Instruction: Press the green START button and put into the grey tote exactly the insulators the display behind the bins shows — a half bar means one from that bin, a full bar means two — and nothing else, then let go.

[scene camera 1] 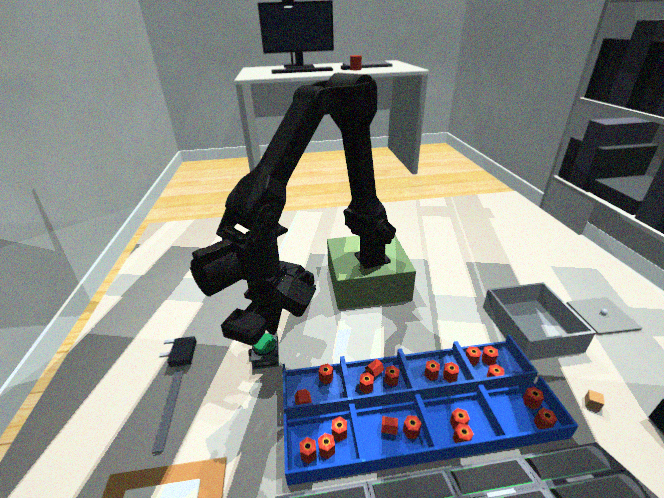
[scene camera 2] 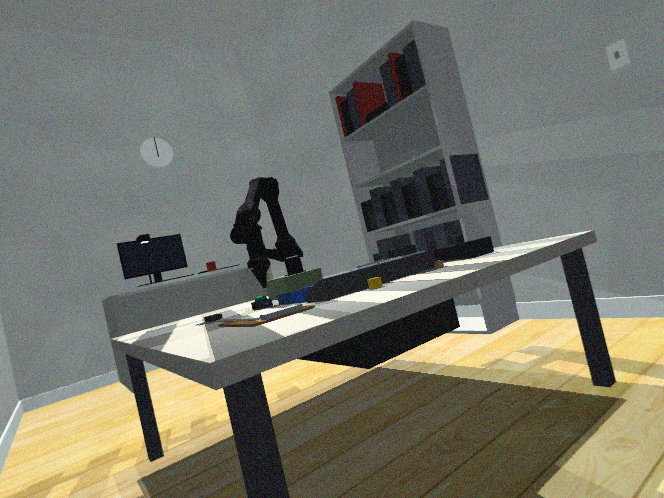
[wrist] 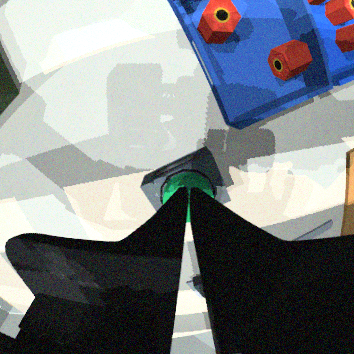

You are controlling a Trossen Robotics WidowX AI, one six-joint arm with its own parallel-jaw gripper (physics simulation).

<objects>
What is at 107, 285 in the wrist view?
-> My gripper.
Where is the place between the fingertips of my gripper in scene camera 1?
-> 273, 332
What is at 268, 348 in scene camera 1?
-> A green START button.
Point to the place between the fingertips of my gripper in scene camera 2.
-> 264, 287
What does my gripper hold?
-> Nothing.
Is my gripper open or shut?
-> Shut.
</objects>
